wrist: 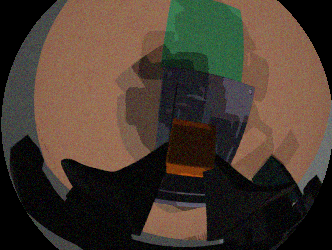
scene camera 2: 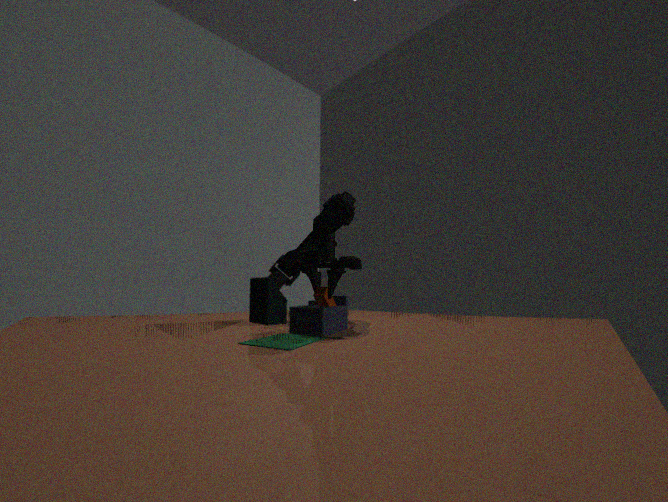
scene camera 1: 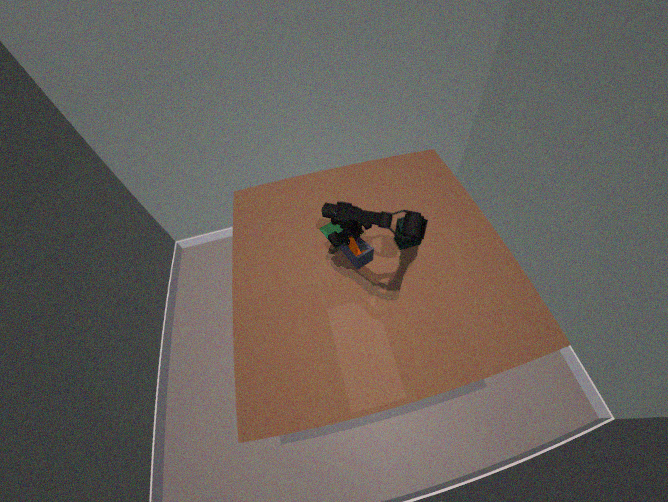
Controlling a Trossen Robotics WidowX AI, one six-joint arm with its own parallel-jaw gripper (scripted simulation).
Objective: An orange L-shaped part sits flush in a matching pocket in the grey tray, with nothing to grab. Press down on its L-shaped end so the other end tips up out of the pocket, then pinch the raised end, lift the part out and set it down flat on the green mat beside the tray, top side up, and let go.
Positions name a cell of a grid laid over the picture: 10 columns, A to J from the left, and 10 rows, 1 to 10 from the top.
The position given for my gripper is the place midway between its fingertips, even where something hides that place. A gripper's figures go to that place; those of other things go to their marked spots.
Labels:
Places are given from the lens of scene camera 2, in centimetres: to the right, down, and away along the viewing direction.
my gripper (scene camera 2: E6): -3, 12, 70
green mat (scene camera 2: E7): -10, 18, 55

